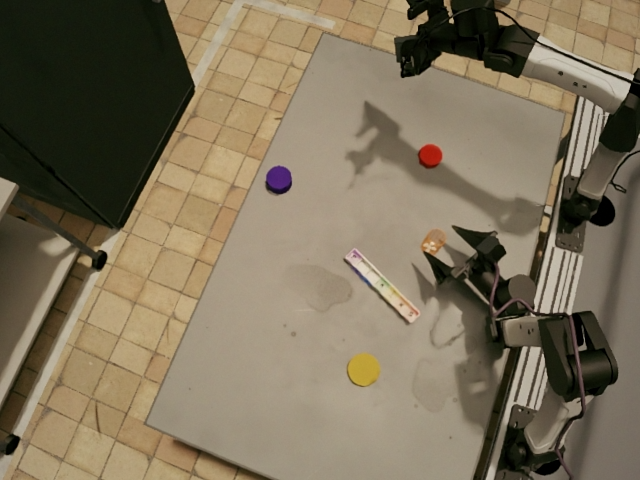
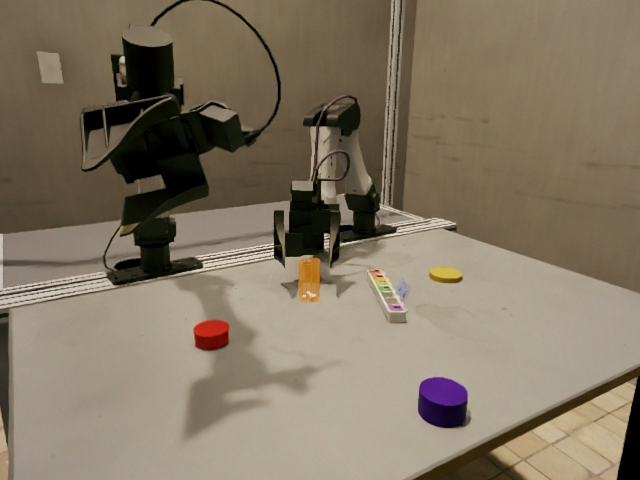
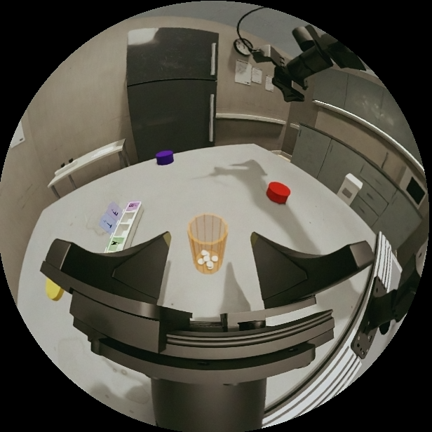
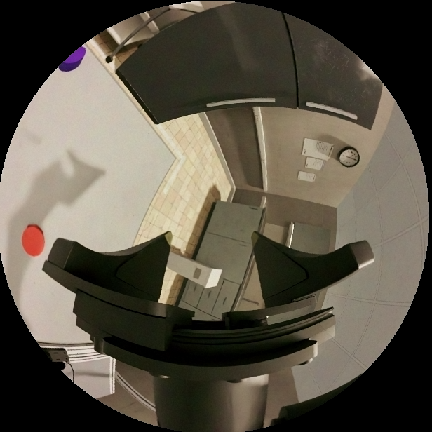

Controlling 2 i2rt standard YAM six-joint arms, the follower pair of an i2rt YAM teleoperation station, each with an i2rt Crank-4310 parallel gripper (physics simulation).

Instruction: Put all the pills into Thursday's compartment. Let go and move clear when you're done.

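Frame: origin at the left arm's base, x ahead, y left, z up, level; metres.
Seen in the pictures: left gripper, between the fingertips: (image 1: 437,238) (image 2: 307,264); right gripper, between the fingertips: (image 2: 108,204); left arm's base, origin of its link: (image 1: 516,452) (image 2: 364,234); right arm's base, origin of its link: (image 1: 572,213) (image 2: 156,272).
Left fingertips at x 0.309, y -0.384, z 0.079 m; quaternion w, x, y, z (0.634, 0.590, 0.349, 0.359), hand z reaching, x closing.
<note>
Offsets run from my left fingertips to a thing's top centre. Level surfaces: height alone.
The orange see-through bottle @(dx +0.003, dy +0.002, dz +0.009 m) (image 1: 433,241) (image 2: 309,281) (image 3: 208,245) stands upright and uncapped, with several white pills @(dx +0.004, dy +0.003, dz -0.061 m) (image 2: 309,295) (image 3: 208,259) at its bottom. My left gripper (image 1: 439,239) (image 2: 308,264) (image 3: 210,233) is open, its fingers on either side of the bottle's upper part, apart from it. The white pill organizer @(dx +0.086, dy +0.135, dz -0.017 m) (image 1: 382,285) (image 2: 385,297) (image 3: 125,227) lies beside them. Its blue T and F lids (image 3: 111,218) are flipped open; the Thursday compartment (image 3: 121,230), next to the green W lid, looks empty. My right gripper (image 1: 404,51) (image 4: 211,233) is open and empty, high over the table's upper edge.
A red cap @(dx +0.065, dy -0.223, dz -0.045 m) (image 1: 430,155) (image 2: 211,334) (image 3: 278,192) (image 4: 33,240), a purple cap @(dx +0.393, dy -0.038, dz -0.039 m) (image 1: 279,179) (image 2: 442,401) (image 3: 165,158) and a yellow disc @(dx +0.065, dy +0.319, dz -0.059 m) (image 1: 363,369) (image 2: 445,274) (image 3: 53,289) lie on the grey table @(dz -0.071 m) (image 1: 248,361). A dark fridge (image 3: 172,90) stands beyond it.
</note>
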